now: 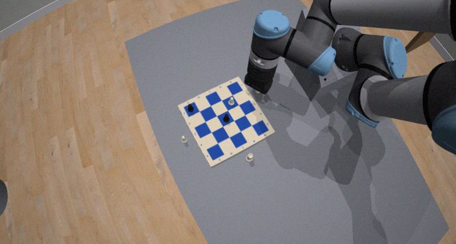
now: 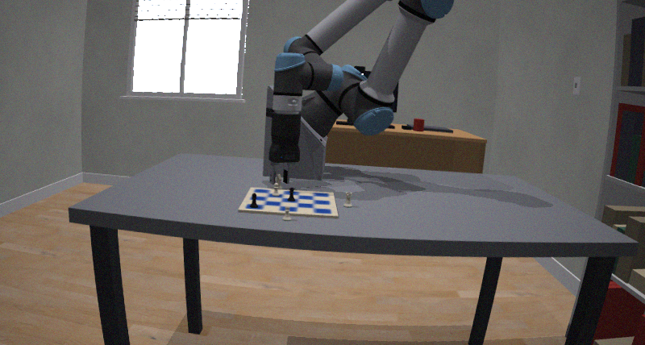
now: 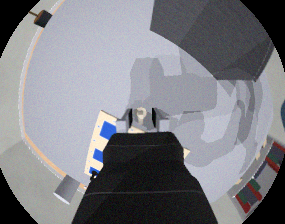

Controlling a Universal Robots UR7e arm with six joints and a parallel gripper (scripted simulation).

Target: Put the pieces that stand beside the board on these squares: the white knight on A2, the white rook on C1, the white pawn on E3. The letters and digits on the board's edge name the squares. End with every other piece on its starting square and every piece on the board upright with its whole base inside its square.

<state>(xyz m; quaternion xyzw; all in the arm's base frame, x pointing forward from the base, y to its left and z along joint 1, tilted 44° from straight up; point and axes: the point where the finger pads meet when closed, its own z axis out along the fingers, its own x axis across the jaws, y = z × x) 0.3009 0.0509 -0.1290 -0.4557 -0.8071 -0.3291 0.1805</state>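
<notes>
My hand is 2 cm above the white knight. Round my hand: white rook: 18 cm to the left, 13 cm ahead, 2 cm below; chessboard: 14 cm ahead, 4 cm to the left, 3 cm below.
</notes>
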